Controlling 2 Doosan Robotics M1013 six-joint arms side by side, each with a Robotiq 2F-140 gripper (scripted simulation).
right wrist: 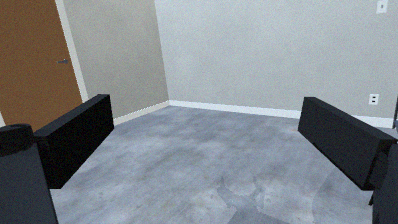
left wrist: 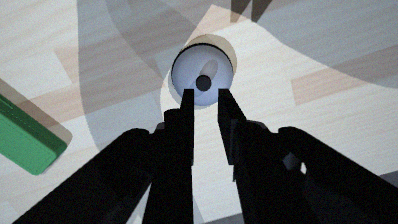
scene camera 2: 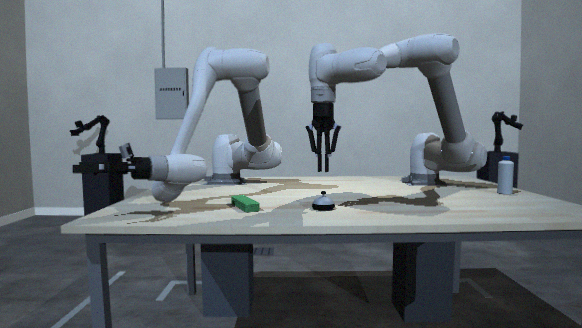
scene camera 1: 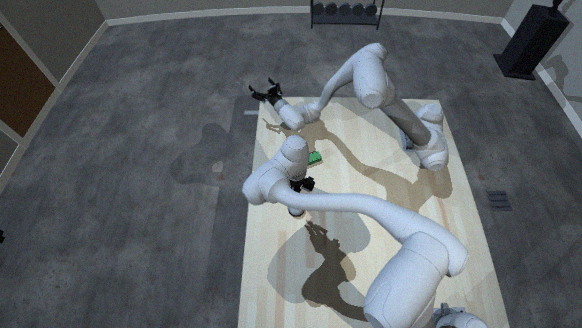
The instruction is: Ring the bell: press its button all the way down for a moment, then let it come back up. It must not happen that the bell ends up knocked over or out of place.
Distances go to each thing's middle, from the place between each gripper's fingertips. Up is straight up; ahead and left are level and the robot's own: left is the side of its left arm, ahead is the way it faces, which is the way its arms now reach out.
Scene:
I see my left gripper [scene camera 2: 323, 171] 130 mm above the bell [left wrist: 197, 59].
Right now my right hand [scene camera 2: 75, 167] is 290 mm past the bell, 760 mm to the right of it and 140 mm above it.

